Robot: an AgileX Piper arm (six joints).
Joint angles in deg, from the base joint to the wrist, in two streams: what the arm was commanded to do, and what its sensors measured. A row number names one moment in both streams.
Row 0, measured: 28.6, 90.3, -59.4, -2.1, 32.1, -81.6
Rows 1 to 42, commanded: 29.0, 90.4, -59.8, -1.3, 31.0, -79.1; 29.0, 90.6, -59.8, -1.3, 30.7, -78.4; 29.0, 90.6, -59.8, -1.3, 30.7, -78.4; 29.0, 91.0, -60.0, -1.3, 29.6, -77.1; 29.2, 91.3, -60.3, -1.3, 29.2, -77.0; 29.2, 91.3, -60.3, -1.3, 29.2, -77.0; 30.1, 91.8, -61.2, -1.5, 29.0, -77.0; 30.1, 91.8, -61.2, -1.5, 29.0, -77.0; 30.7, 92.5, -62.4, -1.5, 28.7, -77.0; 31.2, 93.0, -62.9, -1.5, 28.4, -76.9; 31.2, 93.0, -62.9, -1.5, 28.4, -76.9; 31.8, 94.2, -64.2, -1.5, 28.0, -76.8; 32.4, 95.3, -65.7, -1.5, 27.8, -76.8; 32.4, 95.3, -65.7, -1.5, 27.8, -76.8; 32.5, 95.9, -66.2, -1.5, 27.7, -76.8; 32.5, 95.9, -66.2, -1.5, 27.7, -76.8; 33.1, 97.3, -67.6, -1.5, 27.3, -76.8; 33.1, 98.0, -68.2, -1.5, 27.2, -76.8; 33.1, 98.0, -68.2, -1.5, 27.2, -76.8; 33.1, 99.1, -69.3, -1.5, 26.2, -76.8; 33.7, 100.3, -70.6, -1.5, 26.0, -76.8; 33.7, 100.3, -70.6, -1.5, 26.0, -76.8; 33.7, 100.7, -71.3, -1.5, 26.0, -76.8; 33.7, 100.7, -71.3, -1.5, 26.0, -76.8; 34.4, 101.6, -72.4, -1.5, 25.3, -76.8; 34.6, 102.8, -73.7, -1.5, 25.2, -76.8; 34.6, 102.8, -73.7, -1.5, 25.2, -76.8; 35.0, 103.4, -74.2, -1.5, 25.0, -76.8; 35.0, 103.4, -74.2, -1.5, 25.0, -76.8; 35.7, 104.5, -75.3, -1.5, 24.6, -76.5; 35.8, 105.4, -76.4, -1.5, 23.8, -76.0; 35.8, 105.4, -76.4, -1.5, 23.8, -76.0; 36.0, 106.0, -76.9, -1.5, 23.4, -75.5; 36.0, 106.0, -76.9, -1.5, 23.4, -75.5; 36.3, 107.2, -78.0, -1.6, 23.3, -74.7; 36.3, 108.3, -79.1, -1.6, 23.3, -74.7; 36.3, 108.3, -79.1, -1.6, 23.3, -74.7; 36.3, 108.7, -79.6, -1.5, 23.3, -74.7; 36.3, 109.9, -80.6, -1.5, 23.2, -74.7; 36.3, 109.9, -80.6, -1.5, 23.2, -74.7; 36.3, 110.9, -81.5, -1.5, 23.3, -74.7; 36.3, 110.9, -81.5, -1.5, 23.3, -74.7
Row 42, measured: 36.0, 109.5, -80.0, -1.5, 23.5, -75.2
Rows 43 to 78, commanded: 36.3, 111.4, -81.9, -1.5, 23.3, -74.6; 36.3, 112.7, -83.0, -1.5, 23.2, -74.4; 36.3, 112.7, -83.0, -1.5, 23.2, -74.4; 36.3, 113.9, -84.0, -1.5, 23.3, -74.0; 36.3, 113.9, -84.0, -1.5, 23.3, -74.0; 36.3, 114.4, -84.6, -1.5, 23.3, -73.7; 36.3, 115.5, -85.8, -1.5, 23.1, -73.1; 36.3, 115.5, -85.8, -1.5, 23.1, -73.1; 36.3, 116.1, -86.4, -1.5, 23.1, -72.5; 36.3, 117.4, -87.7, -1.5, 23.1, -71.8; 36.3, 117.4, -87.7, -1.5, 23.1, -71.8; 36.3, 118.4, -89.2, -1.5, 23.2, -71.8; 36.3, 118.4, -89.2, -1.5, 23.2, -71.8; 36.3, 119.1, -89.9, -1.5, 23.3, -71.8; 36.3, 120.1, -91.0, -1.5, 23.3, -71.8; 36.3, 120.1, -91.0, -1.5, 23.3, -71.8; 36.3, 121.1, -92.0, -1.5, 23.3, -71.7; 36.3, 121.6, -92.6, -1.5, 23.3, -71.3; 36.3, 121.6, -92.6, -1.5, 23.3, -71.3; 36.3, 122.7, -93.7, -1.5, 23.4, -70.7; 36.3, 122.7, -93.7, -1.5, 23.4, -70.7; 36.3, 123.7, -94.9, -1.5, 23.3, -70.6; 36.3, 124.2, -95.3, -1.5, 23.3, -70.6; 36.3, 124.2, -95.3, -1.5, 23.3, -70.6; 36.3, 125.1, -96.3, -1.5, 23.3, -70.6; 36.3, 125.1, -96.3, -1.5, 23.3, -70.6; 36.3, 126.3, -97.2, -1.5, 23.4, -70.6; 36.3, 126.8, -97.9, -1.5, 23.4, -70.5; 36.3, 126.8, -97.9, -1.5, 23.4, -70.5; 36.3, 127.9, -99.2, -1.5, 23.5, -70.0; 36.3, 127.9, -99.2, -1.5, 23.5, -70.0; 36.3, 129.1, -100.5, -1.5, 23.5, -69.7; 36.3, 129.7, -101.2, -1.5, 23.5, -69.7; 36.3, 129.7, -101.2, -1.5, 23.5, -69.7; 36.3, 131.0, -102.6, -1.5, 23.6, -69.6; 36.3, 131.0, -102.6, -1.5, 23.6, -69.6
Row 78, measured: 36.0, 129.7, -100.8, -1.6, 23.4, -70.3
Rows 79 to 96, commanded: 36.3, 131.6, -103.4, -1.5, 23.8, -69.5; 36.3, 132.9, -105.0, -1.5, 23.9, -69.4; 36.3, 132.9, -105.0, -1.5, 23.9, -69.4; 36.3, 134.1, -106.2, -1.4, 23.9, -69.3; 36.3, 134.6, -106.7, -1.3, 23.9, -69.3; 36.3, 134.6, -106.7, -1.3, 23.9, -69.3; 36.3, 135.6, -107.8, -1.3, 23.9, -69.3; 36.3, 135.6, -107.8, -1.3, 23.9, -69.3; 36.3, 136.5, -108.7, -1.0, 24.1, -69.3; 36.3, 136.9, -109.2, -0.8, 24.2, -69.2; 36.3, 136.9, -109.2, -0.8, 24.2, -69.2; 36.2, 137.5, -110.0, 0.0, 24.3, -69.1; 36.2, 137.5, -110.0, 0.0, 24.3, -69.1; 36.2, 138.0, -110.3, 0.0, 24.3, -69.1; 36.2, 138.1, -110.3, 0.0, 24.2, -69.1; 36.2, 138.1, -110.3, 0.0, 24.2, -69.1; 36.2, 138.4, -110.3, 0.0, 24.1, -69.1; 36.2, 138.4, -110.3, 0.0, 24.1, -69.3
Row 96, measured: 36.0, 138.0, -109.7, -0.4, 23.9, -69.5
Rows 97 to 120, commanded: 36.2, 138.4, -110.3, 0.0, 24.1, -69.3; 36.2, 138.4, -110.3, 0.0, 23.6, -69.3; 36.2, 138.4, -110.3, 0.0, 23.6, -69.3; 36.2, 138.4, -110.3, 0.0, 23.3, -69.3; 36.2, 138.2, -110.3, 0.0, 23.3, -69.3; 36.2, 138.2, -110.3, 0.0, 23.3, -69.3; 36.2, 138.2, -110.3, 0.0, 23.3, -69.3; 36.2, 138.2, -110.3, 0.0, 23.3, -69.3; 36.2, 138.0, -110.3, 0.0, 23.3, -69.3; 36.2, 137.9, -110.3, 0.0, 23.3, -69.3; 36.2, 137.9, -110.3, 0.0, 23.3, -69.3; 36.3, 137.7, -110.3, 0.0, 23.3, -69.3; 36.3, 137.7, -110.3, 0.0, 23.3, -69.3; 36.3, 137.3, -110.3, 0.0, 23.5, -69.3; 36.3, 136.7, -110.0, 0.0, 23.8, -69.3; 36.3, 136.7, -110.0, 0.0, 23.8, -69.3; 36.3, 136.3, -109.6, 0.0, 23.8, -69.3; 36.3, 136.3, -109.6, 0.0, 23.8, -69.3; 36.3, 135.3, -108.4, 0.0, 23.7, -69.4; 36.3, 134.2, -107.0, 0.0, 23.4, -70.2; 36.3, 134.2, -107.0, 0.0, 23.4, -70.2; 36.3, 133.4, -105.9, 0.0, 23.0, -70.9; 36.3, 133.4, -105.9, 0.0, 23.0, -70.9; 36.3, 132.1, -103.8, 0.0, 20.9, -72.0
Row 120, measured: 36.0, 134.8, -106.1, 0.0, 22.9, -70.2
